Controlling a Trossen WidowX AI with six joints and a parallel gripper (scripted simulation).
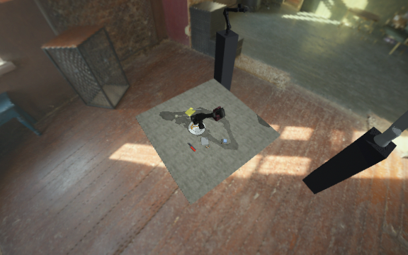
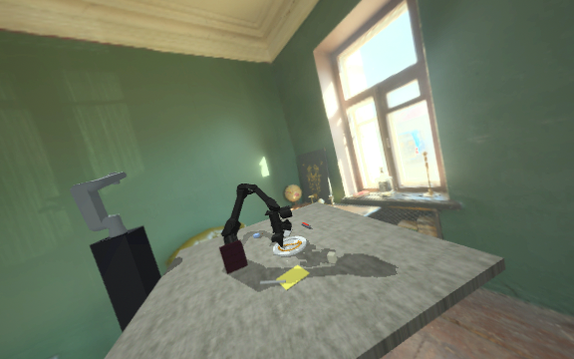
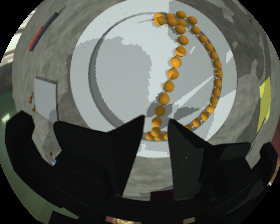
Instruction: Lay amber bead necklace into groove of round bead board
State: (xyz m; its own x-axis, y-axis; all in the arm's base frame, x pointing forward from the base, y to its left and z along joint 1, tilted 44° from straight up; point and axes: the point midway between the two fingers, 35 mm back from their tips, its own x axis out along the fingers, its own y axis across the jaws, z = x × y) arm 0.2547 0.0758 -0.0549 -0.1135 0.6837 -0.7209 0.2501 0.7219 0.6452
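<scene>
The board is 4 cm ahead of my gripper tip, 1 cm to the right of it and 1 cm below it. The rest, counted from my gripper tip: grey square 5 cm ahead, 20 cm to the left, 1 cm below; white stick 9 cm behind, 26 cm to the right, 1 cm below; yellow card 1 cm behind, 27 cm to the right, 1 cm below.
</scene>
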